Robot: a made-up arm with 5 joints.
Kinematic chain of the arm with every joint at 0, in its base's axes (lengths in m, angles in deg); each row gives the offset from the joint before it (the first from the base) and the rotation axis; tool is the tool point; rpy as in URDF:
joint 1: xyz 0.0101 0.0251 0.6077 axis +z
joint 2: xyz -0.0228 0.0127 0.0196 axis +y
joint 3: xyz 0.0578 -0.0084 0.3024 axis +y
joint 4: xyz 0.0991 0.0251 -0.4 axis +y
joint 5: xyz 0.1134 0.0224 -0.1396 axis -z
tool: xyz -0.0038 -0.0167 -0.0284 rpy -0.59 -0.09 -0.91
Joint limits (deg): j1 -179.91..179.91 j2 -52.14..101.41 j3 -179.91..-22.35 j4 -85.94..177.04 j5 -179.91..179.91
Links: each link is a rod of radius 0.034 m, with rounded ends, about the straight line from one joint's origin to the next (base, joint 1, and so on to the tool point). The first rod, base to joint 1, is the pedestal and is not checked.
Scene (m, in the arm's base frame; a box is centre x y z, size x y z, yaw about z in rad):
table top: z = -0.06
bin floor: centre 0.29 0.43 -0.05 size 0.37 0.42 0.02 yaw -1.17
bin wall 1: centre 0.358 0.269 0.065 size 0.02 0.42 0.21 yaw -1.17
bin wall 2: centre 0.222 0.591 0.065 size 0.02 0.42 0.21 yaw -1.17
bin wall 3: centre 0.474 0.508 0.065 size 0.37 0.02 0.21 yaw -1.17
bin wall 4: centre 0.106 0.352 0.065 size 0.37 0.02 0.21 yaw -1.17
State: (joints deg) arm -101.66 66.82 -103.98 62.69 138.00
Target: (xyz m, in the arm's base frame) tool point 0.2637 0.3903 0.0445
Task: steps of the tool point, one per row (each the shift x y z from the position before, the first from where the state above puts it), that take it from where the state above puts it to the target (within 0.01 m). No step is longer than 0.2 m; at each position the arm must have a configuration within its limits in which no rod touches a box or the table.
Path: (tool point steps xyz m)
1: 0.1600 0.0225 0.0041
2: 0.1447 0.0621 0.0049
3: 0.1195 0.0954 0.0055
4: 0.0876 0.1201 0.0062
5: 0.0511 0.1346 0.0069
6: 0.0130 0.1390 0.0075
7: -0.0234 0.1329 0.0082
8: -0.0559 0.1177 0.0089
9: -0.0822 0.0952 0.0095
10: -0.1007 0.0673 0.0100
11: 0.0091 0.0097 -0.0894
12: 0.0002 0.0002 -0.0891
13: -0.0093 -0.0099 -0.0861

